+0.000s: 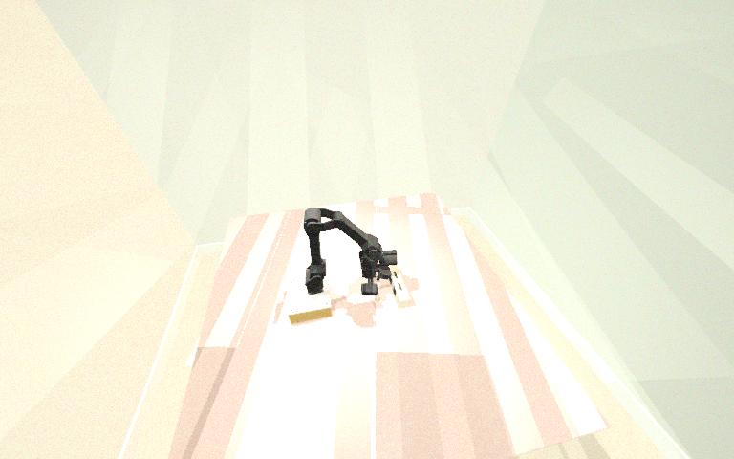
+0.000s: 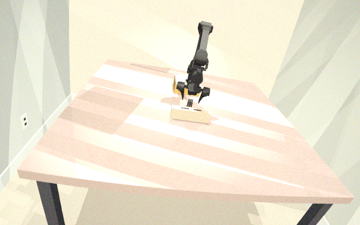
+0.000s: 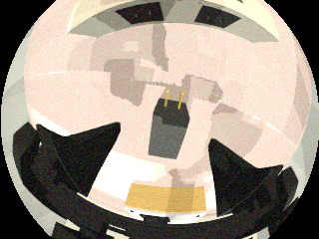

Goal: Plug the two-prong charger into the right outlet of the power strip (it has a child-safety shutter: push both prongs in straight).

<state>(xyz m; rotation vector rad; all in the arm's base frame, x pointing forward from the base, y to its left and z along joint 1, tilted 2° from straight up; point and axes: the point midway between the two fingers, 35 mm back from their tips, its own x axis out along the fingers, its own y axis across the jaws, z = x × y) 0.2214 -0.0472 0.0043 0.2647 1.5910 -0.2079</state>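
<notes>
The two-prong charger is 1 cm ahead of my gripper tip, 1 cm to the right of it and 1 cm below it.
</notes>
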